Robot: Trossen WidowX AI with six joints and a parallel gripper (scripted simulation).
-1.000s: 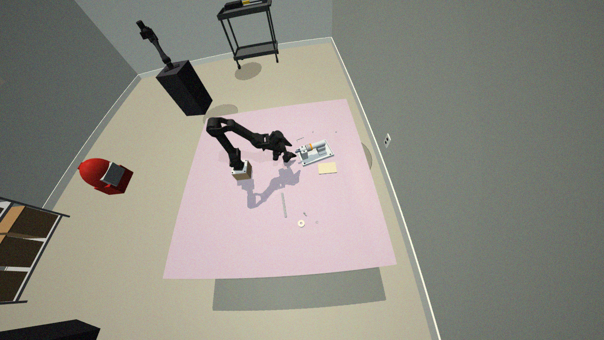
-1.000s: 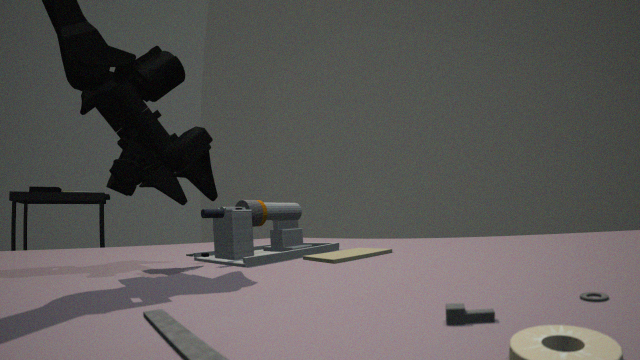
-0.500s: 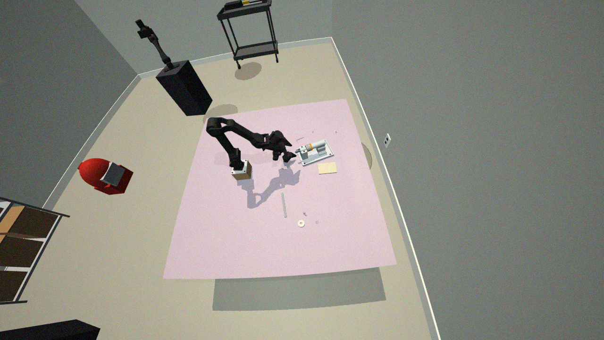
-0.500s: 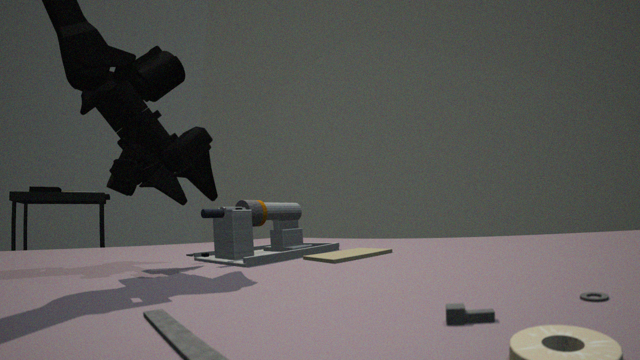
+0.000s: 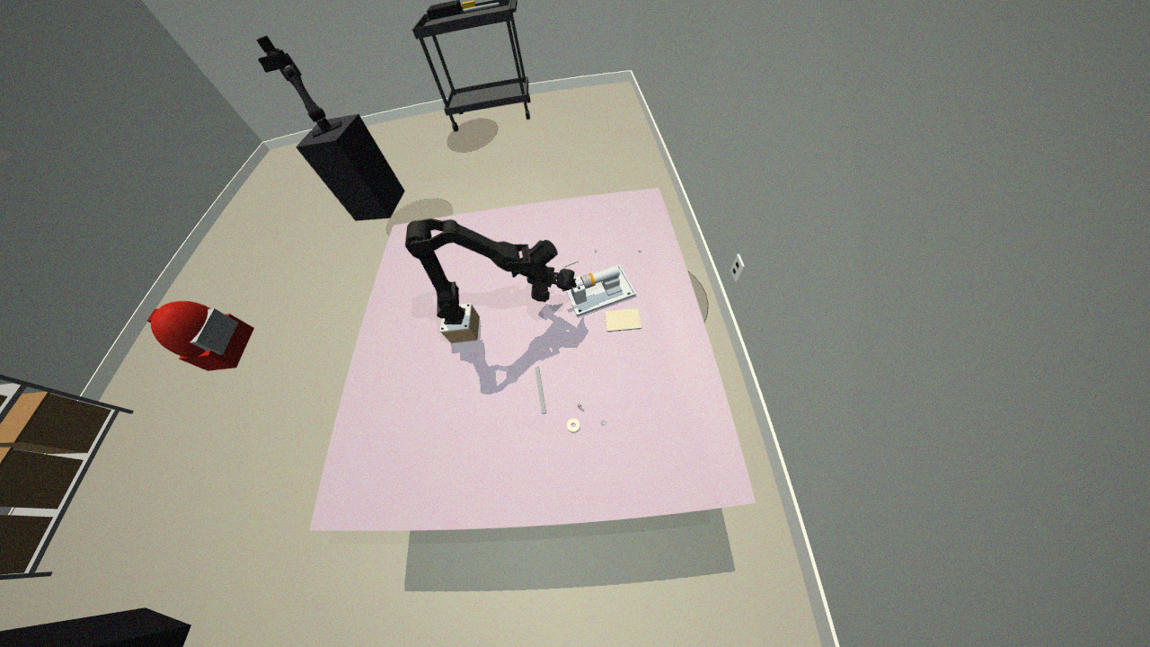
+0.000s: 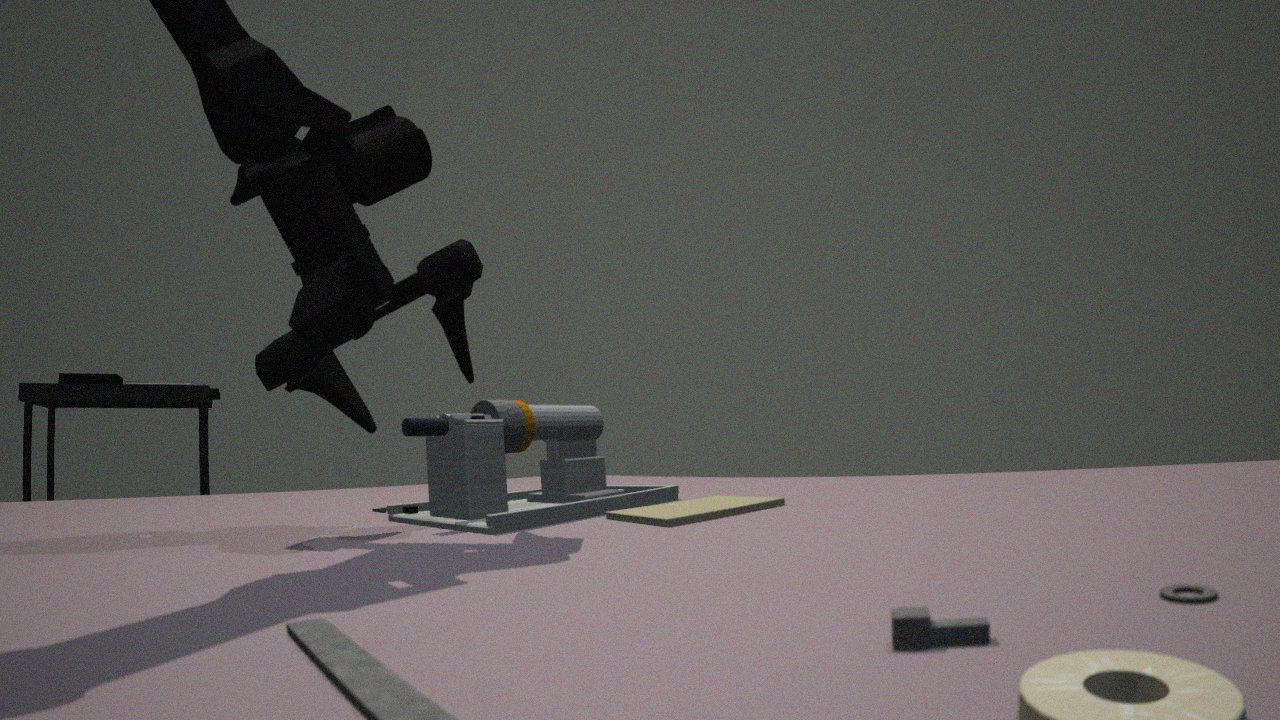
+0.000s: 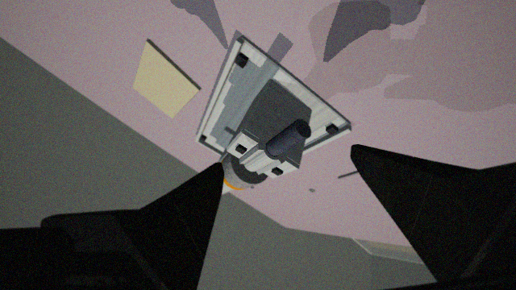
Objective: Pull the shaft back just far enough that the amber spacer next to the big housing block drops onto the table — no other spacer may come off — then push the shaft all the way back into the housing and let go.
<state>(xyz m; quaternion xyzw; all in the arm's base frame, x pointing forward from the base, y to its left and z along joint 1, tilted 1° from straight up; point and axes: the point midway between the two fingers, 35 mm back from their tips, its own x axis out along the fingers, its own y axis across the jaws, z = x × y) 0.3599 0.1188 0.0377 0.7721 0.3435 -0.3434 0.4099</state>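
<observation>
My gripper tip is 70 mm short of the dark blue shaft, 30 mm to the right of it and 20 mm above it. From my gripper tip the other things lie so: L-shaped key (160 mm to the left, 90 mm below, 20 mm behind); amber spacer (90 mm ahead, 30 mm to the left, 20 mm below); tan flat plate (200 mm ahead, 90 mm below, 80 mm to the right).
</observation>
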